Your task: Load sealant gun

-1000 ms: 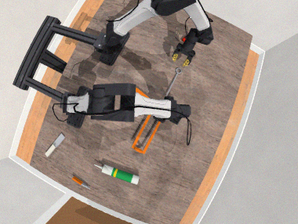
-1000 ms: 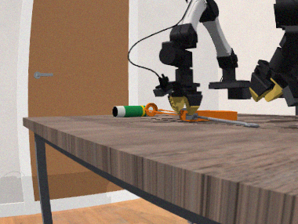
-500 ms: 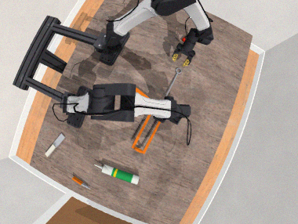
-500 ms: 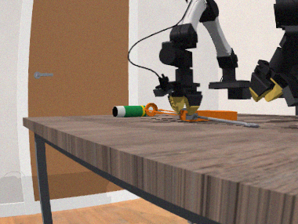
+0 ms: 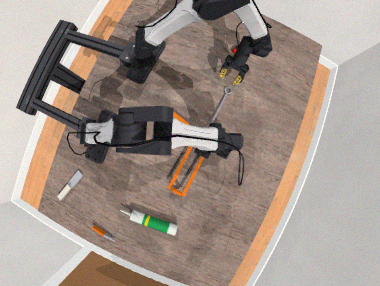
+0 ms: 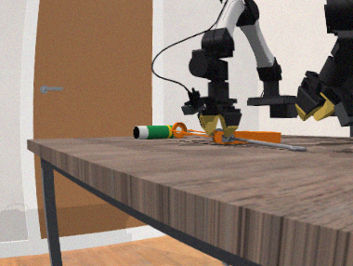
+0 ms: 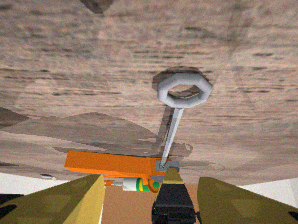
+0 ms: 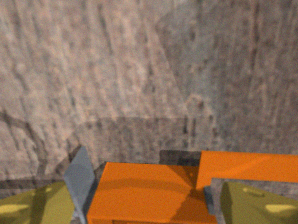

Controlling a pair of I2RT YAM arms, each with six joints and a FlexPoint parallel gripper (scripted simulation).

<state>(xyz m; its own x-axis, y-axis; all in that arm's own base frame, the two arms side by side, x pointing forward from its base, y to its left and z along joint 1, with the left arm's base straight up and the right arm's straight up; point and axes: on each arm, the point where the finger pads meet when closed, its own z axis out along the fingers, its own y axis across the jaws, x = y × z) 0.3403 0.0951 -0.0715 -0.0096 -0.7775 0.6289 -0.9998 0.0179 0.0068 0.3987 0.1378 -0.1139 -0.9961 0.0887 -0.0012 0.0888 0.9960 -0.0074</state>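
My right hand is 30 mm to the right of the grey thumb plate, 10 mm past it and 10 mm above it. From my right hand the other things lie so: orange sealant gun 50 mm behind, 10 mm to the left, 10 mm below; white cartridge 440 mm to the right, 60 mm behind, 10 mm below; grey plunger rod 130 mm to the left, 20 mm below, 20 mm behind.
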